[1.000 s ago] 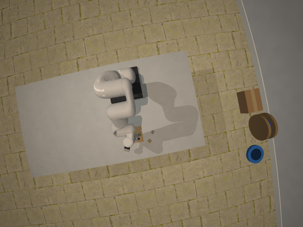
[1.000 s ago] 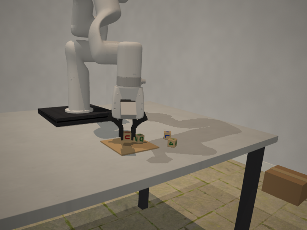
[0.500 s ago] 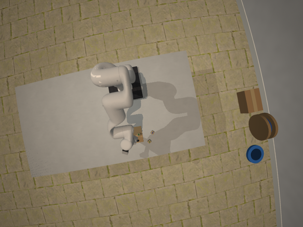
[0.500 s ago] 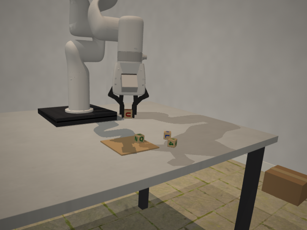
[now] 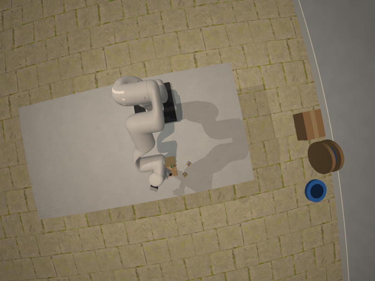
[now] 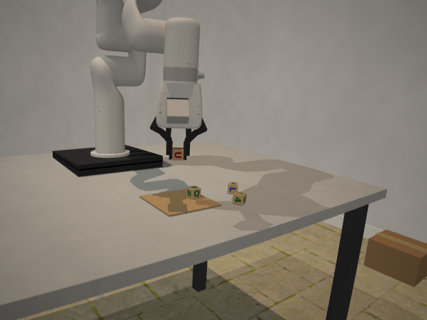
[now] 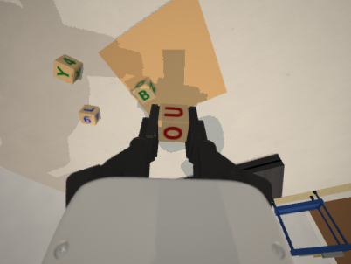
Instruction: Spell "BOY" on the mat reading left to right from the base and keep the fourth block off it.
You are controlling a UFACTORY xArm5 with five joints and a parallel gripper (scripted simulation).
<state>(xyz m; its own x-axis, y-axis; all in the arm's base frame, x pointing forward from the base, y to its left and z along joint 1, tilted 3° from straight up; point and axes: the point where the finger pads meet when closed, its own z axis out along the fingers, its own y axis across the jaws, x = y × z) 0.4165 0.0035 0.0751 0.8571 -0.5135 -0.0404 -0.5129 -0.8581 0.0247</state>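
The tan mat lies 120 mm below my hand and 10 mm to the left of it.
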